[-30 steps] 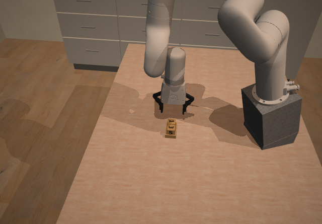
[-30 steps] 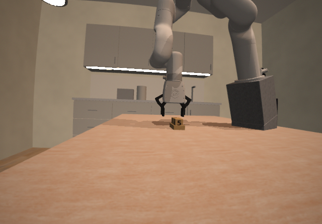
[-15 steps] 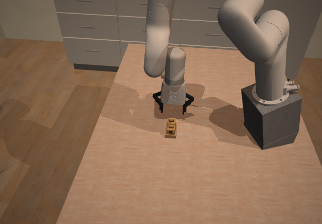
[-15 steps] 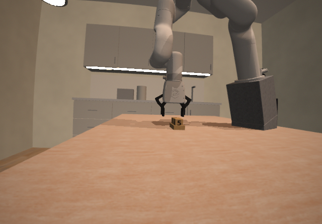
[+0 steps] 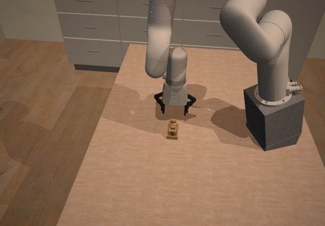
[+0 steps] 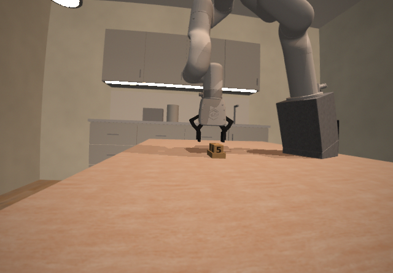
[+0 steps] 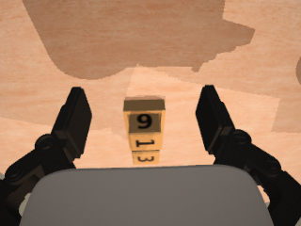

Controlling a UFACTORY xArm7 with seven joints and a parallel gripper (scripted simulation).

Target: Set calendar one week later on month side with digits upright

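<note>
Right now my hand is 60 mm to the right of the wooden cube and 20 mm above it.
</note>
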